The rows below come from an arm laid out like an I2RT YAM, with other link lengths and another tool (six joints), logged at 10 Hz.
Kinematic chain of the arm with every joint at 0, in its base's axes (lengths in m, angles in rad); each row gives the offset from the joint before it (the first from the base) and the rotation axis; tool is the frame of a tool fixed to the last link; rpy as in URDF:
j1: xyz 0 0 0.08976 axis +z
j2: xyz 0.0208 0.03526 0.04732 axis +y
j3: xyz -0.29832 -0.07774 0 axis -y
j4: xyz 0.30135 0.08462 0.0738 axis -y
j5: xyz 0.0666 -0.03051 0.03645 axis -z
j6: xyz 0.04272 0 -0.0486 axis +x
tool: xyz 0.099 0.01 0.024 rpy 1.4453 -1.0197 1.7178
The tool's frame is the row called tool.
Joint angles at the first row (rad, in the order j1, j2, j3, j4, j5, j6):
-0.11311, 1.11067, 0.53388, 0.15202, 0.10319, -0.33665
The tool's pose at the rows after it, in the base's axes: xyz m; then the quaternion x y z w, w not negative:
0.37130 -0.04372 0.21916 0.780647 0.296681 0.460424 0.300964
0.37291 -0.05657 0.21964 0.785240 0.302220 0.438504 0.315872
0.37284 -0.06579 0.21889 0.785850 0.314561 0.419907 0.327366
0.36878 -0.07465 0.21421 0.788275 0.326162 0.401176 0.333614
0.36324 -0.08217 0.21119 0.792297 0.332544 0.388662 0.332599
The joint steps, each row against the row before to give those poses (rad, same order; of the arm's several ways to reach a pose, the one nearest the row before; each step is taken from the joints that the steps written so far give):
-0.03699, 0.00115, 0.01107, -0.03892, 0.01794, -0.02899
-0.03128, 0.01641, 0.02671, -0.03090, 0.01030, -0.04387
-0.02635, 0.00952, 0.01600, -0.02212, -0.00003, -0.05113
-0.03052, -0.00001, 0.00077, -0.02252, -0.00839, -0.04692
-0.03202, -0.00837, -0.00001, -0.02972, -0.01982, -0.02975

